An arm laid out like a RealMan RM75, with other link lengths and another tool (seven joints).
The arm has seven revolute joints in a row. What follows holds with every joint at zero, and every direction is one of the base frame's.
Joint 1 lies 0.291 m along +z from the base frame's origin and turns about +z.
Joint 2 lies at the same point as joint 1 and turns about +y.
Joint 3 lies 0.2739 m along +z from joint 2 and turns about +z.
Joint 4 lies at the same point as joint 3 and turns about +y.
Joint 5 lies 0.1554 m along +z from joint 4 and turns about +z.
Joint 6 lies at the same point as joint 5 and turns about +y.
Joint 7 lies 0.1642 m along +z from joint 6 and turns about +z.
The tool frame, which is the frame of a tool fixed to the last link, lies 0.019 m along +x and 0.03 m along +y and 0.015 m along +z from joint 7; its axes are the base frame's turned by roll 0, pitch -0.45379 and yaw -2.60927 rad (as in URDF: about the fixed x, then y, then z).
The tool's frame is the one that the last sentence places.
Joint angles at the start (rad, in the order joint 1, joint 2, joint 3, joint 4, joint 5, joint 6, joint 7):
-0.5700, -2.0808, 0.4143, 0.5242, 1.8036, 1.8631, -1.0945
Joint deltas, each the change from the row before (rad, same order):
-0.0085, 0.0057, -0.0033, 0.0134, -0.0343, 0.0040, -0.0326
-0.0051, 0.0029, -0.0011, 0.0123, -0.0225, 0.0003, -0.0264
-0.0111, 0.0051, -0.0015, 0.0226, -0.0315, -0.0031, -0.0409
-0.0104, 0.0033, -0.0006, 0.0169, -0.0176, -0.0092, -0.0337
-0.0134, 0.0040, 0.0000, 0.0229, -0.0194, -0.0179, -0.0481
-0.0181, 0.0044, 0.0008, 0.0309, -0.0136, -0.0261, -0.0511
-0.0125, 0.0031, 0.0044, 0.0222, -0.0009, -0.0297, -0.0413
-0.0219, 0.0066, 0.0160, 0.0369, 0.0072, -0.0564, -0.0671
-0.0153, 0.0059, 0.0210, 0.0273, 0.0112, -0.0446, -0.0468
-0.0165, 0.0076, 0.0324, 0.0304, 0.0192, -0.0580, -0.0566
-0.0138, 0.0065, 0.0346, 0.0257, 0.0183, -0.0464, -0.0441
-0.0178, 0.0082, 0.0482, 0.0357, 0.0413, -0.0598, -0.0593
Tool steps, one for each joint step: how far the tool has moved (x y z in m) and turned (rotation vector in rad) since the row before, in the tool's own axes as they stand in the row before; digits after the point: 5 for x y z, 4 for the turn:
-0.00472, 0.00926, 0.00230, -0.0197, -0.0183, 0.0084
-0.00292, 0.00615, 0.00170, -0.0138, -0.0099, 0.0029
-0.00407, 0.00999, 0.00344, -0.0159, -0.0125, 0.0067
-0.00161, 0.00746, 0.00317, -0.0117, -0.0031, 0.0000
-0.00130, 0.00983, 0.00418, -0.0180, 0.0013, -0.0042
-0.00043, 0.01105, 0.00570, -0.0134, 0.0086, -0.0005
0.00188, 0.00783, 0.00382, -0.0125, 0.0194, -0.0071
0.00459, 0.01234, 0.00694, -0.0149, 0.0423, -0.0126
0.00421, 0.00782, 0.00536, -0.0040, 0.0386, -0.0087
0.00614, 0.00850, 0.00611, -0.0045, 0.0542, -0.0117
0.00499, 0.00556, 0.00587, 0.0046, 0.0463, -0.0063
0.00802, 0.00564, 0.00721, 0.0131, 0.0738, -0.0056

